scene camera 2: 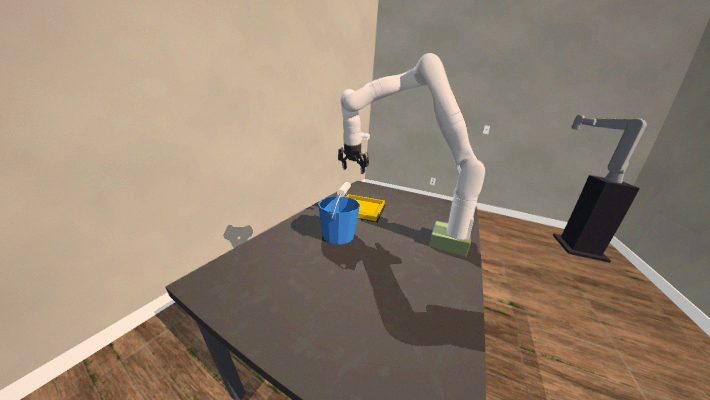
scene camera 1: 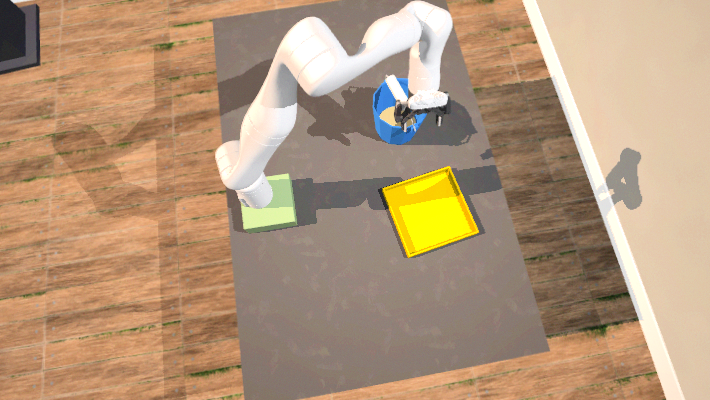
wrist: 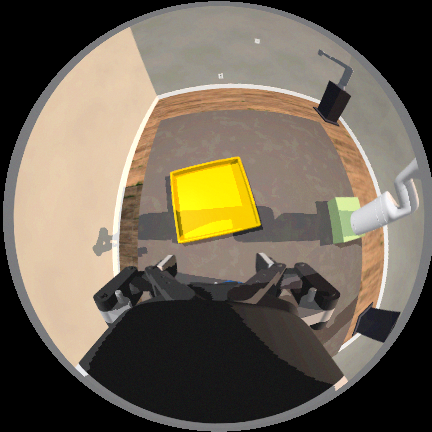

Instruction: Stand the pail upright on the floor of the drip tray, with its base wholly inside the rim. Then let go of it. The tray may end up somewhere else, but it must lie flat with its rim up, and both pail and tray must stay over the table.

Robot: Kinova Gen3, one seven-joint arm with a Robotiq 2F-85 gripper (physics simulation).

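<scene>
The blue pail stands upright on the table, outside the tray; a sliver of it shows at the lower middle in the wrist view. Its white handle grip is raised and leans above the rim. The yellow drip tray lies flat, rim up, beside the pail. My gripper is open and empty, pointing down. It hangs above the height of the pail and its handle, apart from both. Its body hides much of the pail in the wrist view.
The arm stands on a green block at the table's side. The dark table has a beige wall beyond one long edge. A grey arm on a black pedestal stands off the table.
</scene>
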